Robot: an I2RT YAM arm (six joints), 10 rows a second.
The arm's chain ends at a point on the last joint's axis. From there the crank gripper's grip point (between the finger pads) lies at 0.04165 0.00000 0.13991 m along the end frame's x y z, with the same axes.
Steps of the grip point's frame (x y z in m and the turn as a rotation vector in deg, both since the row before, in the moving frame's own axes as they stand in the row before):
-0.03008, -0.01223, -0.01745, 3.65, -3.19, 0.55
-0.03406, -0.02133, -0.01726, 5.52, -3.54, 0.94
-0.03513, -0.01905, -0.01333, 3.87, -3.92, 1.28
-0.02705, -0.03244, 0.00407, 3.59, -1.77, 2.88
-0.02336, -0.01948, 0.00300, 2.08, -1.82, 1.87
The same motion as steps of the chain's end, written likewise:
-0.02228, -0.00362, -0.01928, 3.65, -3.19, 0.55
-0.02546, -0.00837, -0.01895, 5.52, -3.54, 0.94
-0.02557, -0.01034, -0.01556, 3.87, -3.92, 1.28
-0.02288, -0.02563, 0.00306, 3.59, -1.77, 2.88
-0.01896, -0.01567, 0.00182, 2.08, -1.82, 1.87

